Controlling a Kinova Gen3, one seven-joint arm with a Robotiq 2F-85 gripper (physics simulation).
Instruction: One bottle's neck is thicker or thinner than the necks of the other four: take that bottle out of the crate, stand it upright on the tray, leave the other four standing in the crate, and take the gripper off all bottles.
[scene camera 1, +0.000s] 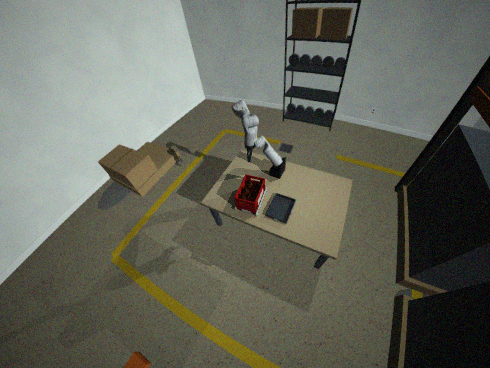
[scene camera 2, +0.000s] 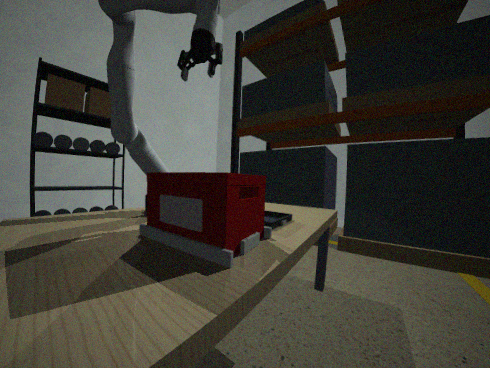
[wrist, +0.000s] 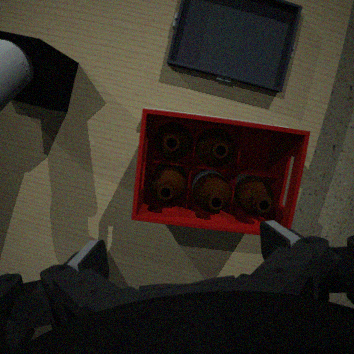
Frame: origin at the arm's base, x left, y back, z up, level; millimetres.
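Seen in the pictures: gripper, between the fingertips: (scene camera 1: 249, 157) (scene camera 2: 196, 77) (wrist: 183, 247); arm's base, origin of its link: (scene camera 1: 278, 163) (wrist: 10, 62).
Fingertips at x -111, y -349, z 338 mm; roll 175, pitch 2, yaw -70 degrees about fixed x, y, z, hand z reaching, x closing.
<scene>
Offsets run from my fingertips to a thing's middle. "*": to the spot under its first point. Level surfaces: height alone.
A red crate {dx +3, dy -62, dz -384 mm} (scene camera 1: 241, 201) (scene camera 2: 187, 182) (wrist: 226, 121) stands on the table. In the wrist view it holds brown bottles: two in the row nearer the tray, at left (wrist: 171, 143) and middle (wrist: 220, 149), and three in the other row, at left (wrist: 165, 191), middle (wrist: 215, 201) and right (wrist: 262, 204). The cell at the tray-side right holds no bottle. I cannot tell which neck differs. The dark tray {dx +288, dy -43, dz -459 mm} (scene camera 1: 281, 208) (scene camera 2: 278, 219) (wrist: 230, 45) lies beside the crate, with no bottle on it. My gripper (scene camera 1: 249, 160) (scene camera 2: 198, 78) (wrist: 183, 247) is open and empty, high above the table, apart from all bottles.
The table {dz -471 mm} (scene camera 1: 320, 200) (scene camera 2: 165, 320) carries the arm's black base (scene camera 1: 277, 168) (wrist: 57, 75) behind the crate. Low grey strips {* dx -96, dy -110, dz -458 mm} (scene camera 2: 185, 246) run along the crate's foot. Tall shelves (scene camera 1: 285, 80) (scene camera 2: 237, 100) stand away from the table.
</scene>
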